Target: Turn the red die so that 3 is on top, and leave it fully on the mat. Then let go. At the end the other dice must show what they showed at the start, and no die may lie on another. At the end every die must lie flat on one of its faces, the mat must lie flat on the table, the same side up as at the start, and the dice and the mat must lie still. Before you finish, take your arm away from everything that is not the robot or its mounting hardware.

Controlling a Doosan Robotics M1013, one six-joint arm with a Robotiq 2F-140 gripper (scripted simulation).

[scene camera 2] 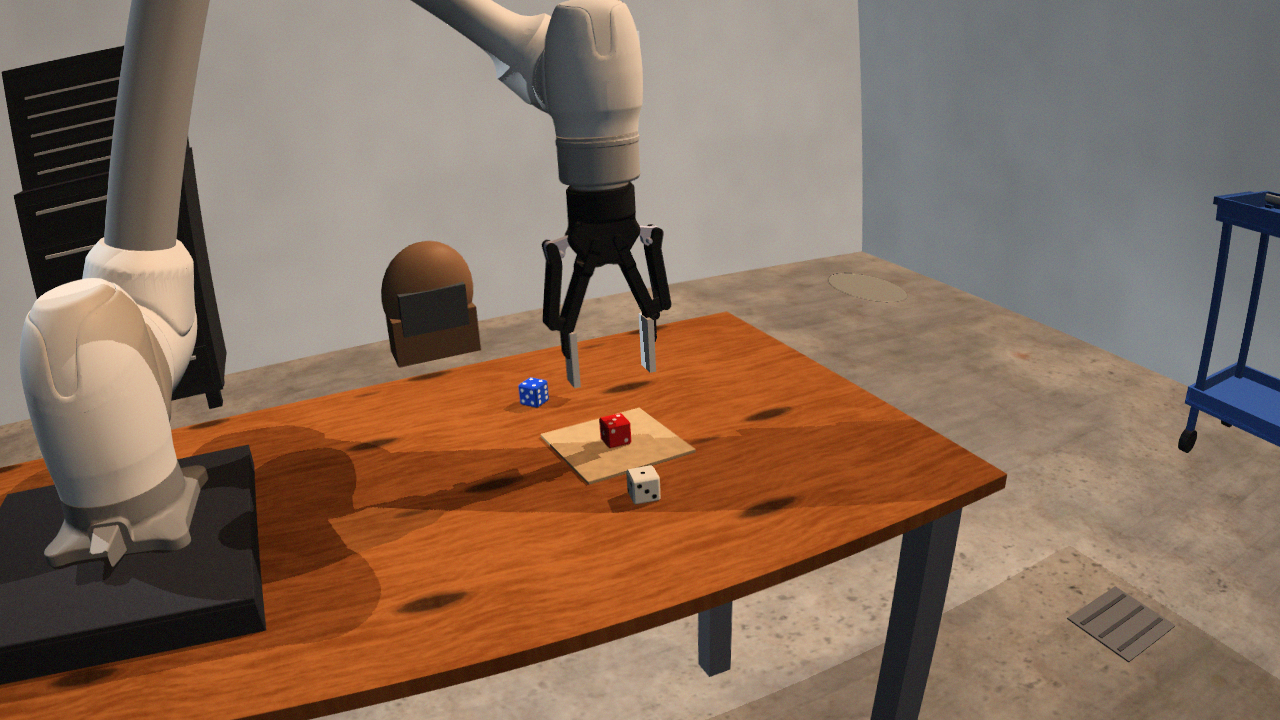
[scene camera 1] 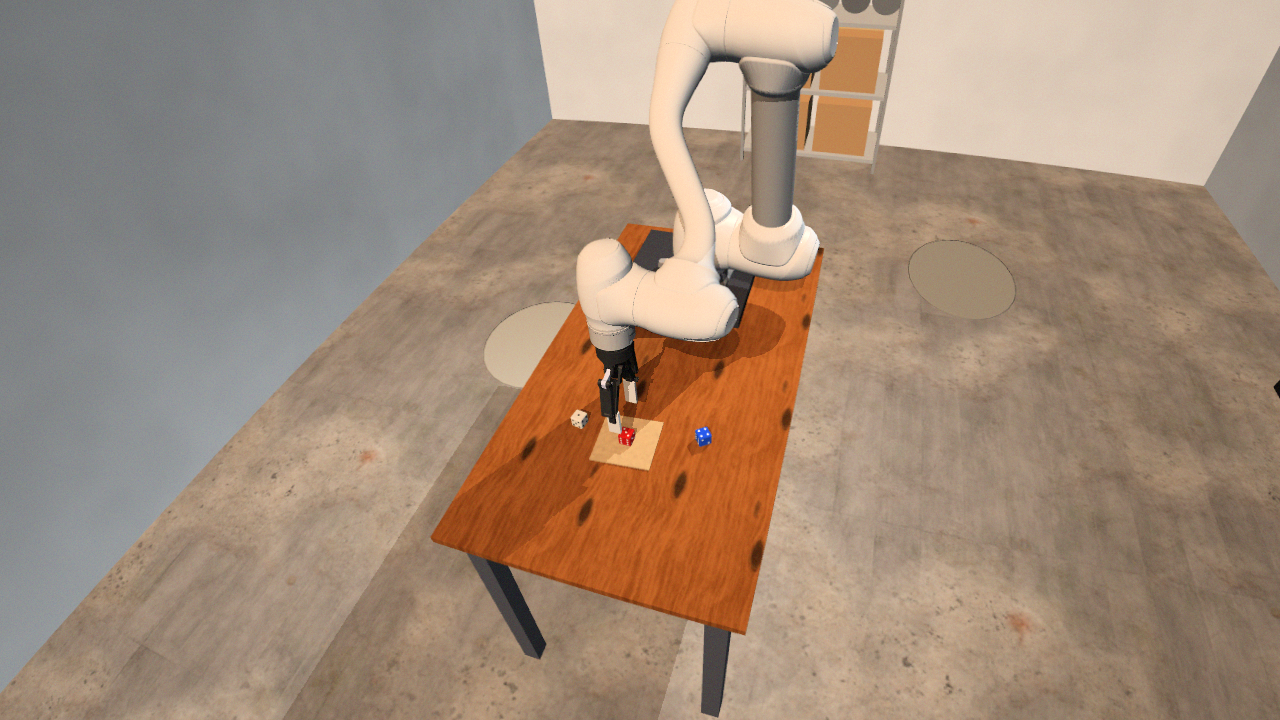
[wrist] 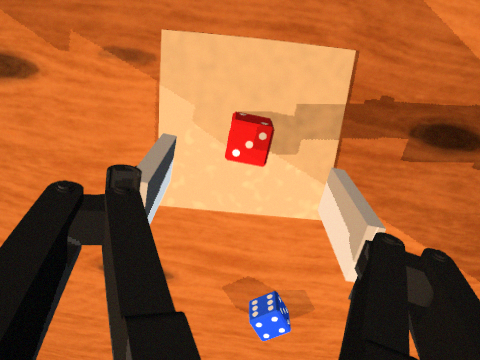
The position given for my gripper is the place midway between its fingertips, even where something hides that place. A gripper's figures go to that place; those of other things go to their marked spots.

Scene:
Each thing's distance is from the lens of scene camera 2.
my gripper (scene camera 2: 611,375): 1.01 m
tan mat (scene camera 2: 580,446): 1.04 m
red die (scene camera 2: 615,430): 1.02 m
blue die (scene camera 2: 533,392): 1.15 m
white die (scene camera 2: 643,483): 0.92 m
The marked spots on the red die and the blue die are 0.17 m apart.

